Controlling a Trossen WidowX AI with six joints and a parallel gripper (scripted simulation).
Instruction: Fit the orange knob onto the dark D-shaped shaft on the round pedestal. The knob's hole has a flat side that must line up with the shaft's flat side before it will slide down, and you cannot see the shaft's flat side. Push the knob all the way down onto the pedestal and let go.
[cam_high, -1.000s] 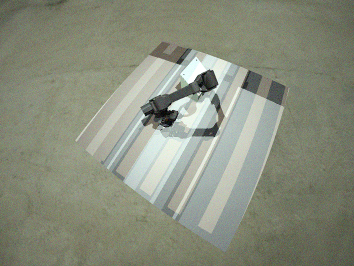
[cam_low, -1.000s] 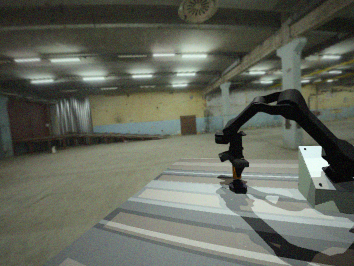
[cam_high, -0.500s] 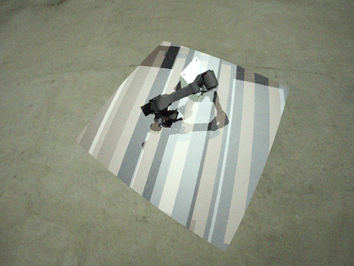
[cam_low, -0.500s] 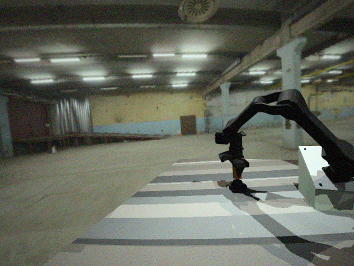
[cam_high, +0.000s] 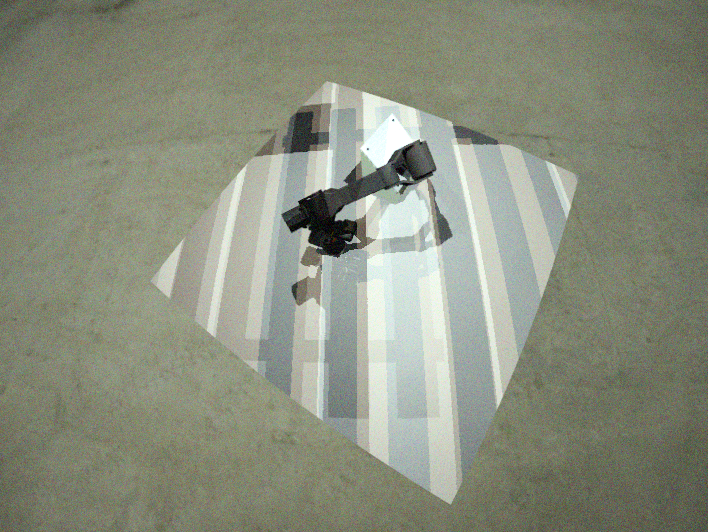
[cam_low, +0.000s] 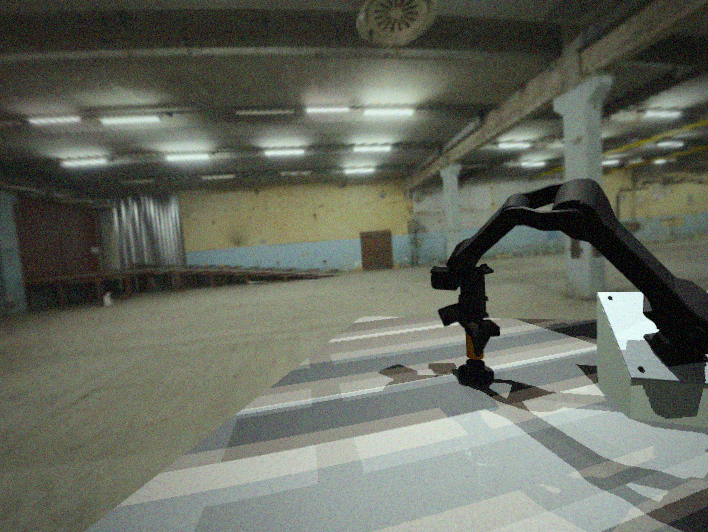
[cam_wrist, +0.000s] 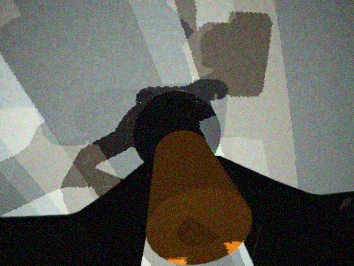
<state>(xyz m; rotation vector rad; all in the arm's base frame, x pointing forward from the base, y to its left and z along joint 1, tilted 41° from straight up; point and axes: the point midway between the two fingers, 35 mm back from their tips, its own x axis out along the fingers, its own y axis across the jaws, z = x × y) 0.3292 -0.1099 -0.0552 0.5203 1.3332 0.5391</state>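
Now: the dark round pedestal 40 mm below my gripper tip. Also, from my gripper tip: orange knob: 20 mm above.
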